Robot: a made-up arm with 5 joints. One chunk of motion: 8 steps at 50 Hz.
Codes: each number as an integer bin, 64 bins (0 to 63) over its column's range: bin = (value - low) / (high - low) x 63, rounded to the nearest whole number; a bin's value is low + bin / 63 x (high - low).
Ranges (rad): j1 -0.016..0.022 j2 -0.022..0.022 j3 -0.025..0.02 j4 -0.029..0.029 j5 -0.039..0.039
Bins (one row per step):
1: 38 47 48 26 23
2: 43 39 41 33 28
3: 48 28 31 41 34
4: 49 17 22 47 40
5: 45 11 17 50 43
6: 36 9 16 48 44
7: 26 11 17 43 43
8: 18 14 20 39 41
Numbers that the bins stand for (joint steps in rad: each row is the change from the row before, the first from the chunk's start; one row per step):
1: 0.00692 0.01083 0.00929 -0.00506 -0.01052
2: 0.00994 0.00524 0.00429 0.00138 -0.00433
3: 0.01295 -0.00244 -0.00286 0.00875 0.00310
4: 0.01356 -0.01013 -0.00929 0.01427 0.01052
5: 0.01114 -0.01432 -0.01286 0.01703 0.01424
6: 0.00571 -0.01571 -0.01357 0.01519 0.01548
7: -0.00032 -0.01432 -0.01286 0.01059 0.01424
8: -0.00514 -0.01222 -0.01071 0.00690 0.01176

